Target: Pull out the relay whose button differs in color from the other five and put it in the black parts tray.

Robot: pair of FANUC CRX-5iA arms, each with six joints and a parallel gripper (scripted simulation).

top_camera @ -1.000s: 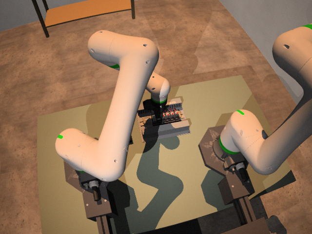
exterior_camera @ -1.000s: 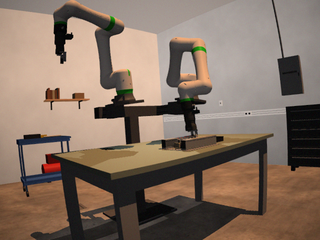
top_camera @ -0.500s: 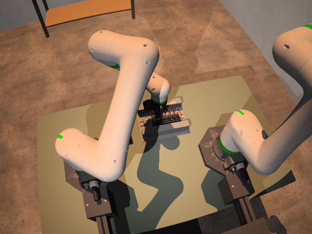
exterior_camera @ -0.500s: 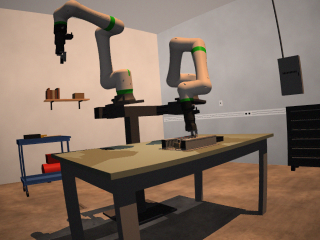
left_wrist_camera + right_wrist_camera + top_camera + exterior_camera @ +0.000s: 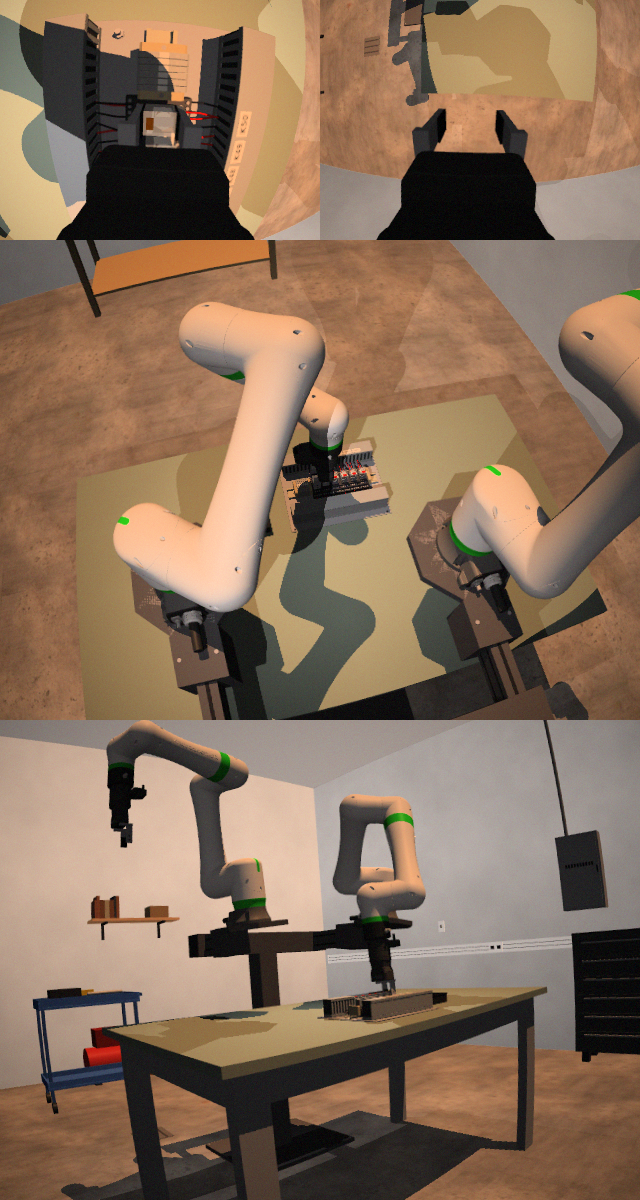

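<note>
Right now my left hand is 1 cm short of the relay panel, 6 cm to the left of it and 3 cm above it. Round my left hand: black parts tray: 6 cm behind, 22 cm to the left, 4 cm below.
</note>
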